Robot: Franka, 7 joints.
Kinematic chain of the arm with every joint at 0, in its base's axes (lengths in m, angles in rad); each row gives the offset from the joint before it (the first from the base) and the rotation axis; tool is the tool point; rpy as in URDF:
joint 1: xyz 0 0 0.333 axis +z
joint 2: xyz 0 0 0 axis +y
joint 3: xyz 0 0 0.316 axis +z
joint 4: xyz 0.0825 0 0 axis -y
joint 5: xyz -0.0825 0 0.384 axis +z
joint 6: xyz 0 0 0 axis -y
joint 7: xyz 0.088 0 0 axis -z
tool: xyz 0 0 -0.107 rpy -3.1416 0 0
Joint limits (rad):
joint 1: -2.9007..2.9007
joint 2: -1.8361..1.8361
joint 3: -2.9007..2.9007
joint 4: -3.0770..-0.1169
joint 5: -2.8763..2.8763
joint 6: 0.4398..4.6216
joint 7: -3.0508..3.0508
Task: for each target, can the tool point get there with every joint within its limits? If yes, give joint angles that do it. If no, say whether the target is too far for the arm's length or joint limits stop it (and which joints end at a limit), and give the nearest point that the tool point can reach.
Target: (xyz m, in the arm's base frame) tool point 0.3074 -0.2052 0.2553
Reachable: yes | joints 0.7645 -0.6560 -1.7570 -2.7915 1.8560 1.7851 2.2246
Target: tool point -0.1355 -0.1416 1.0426
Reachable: yes | joints 2.1365 -0.3837 0.2158 -0.6628 -1.5662 3.9714 1.0988
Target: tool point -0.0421 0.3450 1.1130
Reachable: yes | joints 2.3252 0.1545 -0.8878 -0.4880 2.0840 2.5201 1.9196
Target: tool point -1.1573 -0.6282 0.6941
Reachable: no: too far | nearest point -0.7271 -0.3947 0.5599 | short by 0.508 m
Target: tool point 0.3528 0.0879 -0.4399
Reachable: no: joint limits stop it (at a limit: joint 2) | nearest point 0.3421 0.0852 -0.3562 | short by 0.084 m
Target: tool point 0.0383 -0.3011 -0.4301
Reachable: no: joint limits stop it (at a limit: joint 2) | nearest point 0.0380 -0.2988 -0.3605 | short by 0.070 m
